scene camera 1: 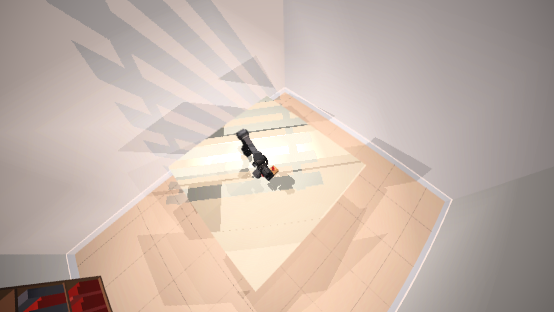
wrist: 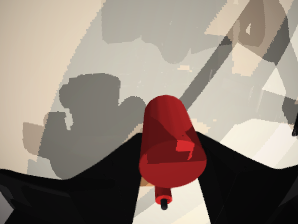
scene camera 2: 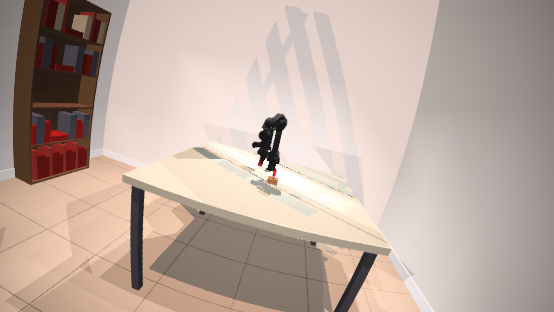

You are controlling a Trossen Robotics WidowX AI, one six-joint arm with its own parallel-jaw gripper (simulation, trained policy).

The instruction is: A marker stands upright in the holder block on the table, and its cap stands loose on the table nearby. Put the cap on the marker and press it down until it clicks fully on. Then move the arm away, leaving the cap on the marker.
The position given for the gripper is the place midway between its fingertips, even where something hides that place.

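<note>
Gripper visible (wrist: 167, 139). Red cap (wrist: 171, 155) too.
</note>
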